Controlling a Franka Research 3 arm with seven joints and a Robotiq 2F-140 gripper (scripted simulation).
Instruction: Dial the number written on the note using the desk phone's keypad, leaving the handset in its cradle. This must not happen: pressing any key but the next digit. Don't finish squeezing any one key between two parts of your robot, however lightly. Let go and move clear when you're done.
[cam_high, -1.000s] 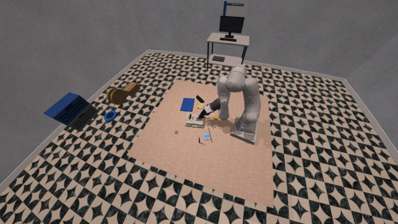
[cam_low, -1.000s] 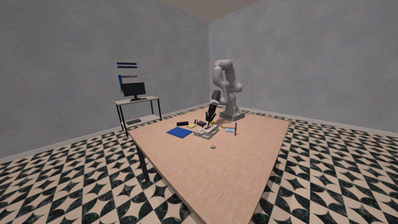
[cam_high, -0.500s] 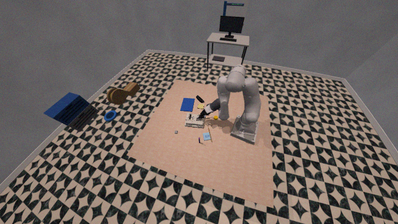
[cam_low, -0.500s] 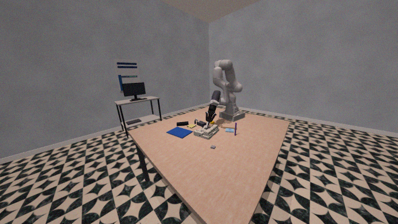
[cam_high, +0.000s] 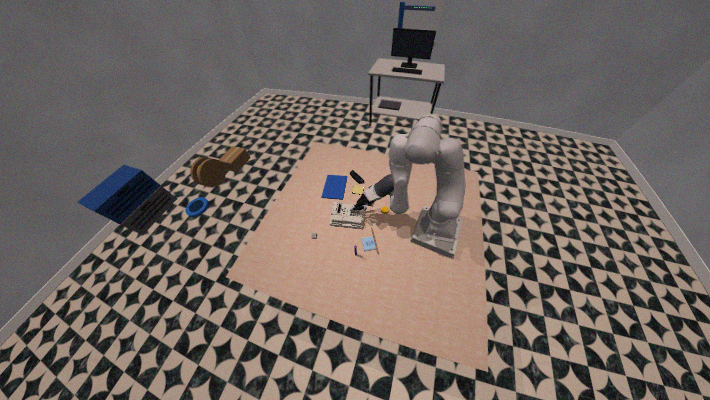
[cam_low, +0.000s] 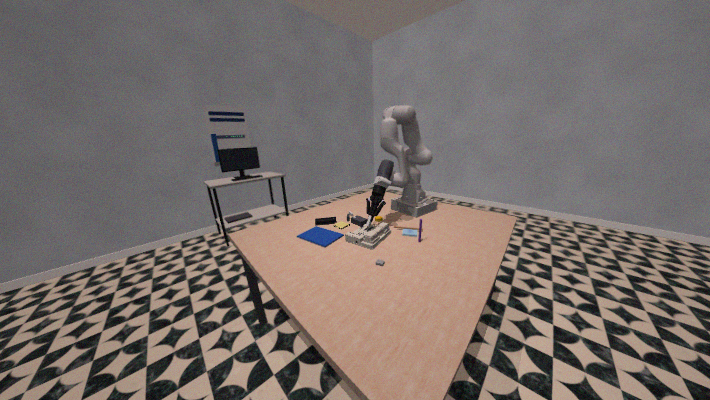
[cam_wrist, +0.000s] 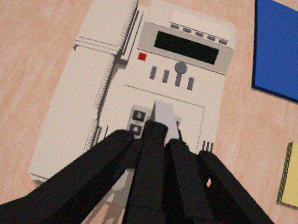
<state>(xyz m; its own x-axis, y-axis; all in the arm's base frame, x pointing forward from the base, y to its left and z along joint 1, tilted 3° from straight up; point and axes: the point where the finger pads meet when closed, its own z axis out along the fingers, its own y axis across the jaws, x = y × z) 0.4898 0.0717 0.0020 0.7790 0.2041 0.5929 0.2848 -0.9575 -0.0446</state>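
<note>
The handset is 1 cm ahead of my hand, 8 cm to the left of it and 3 cm below it. From my hand the other things lie so: pencil 19 cm behind, 13 cm to the left, 6 cm below; purple pen 13 cm behind, 26 cm to the left, 1 cm below; yellow disc 18 cm behind, 11 cm to the right, 7 cm below.
</note>
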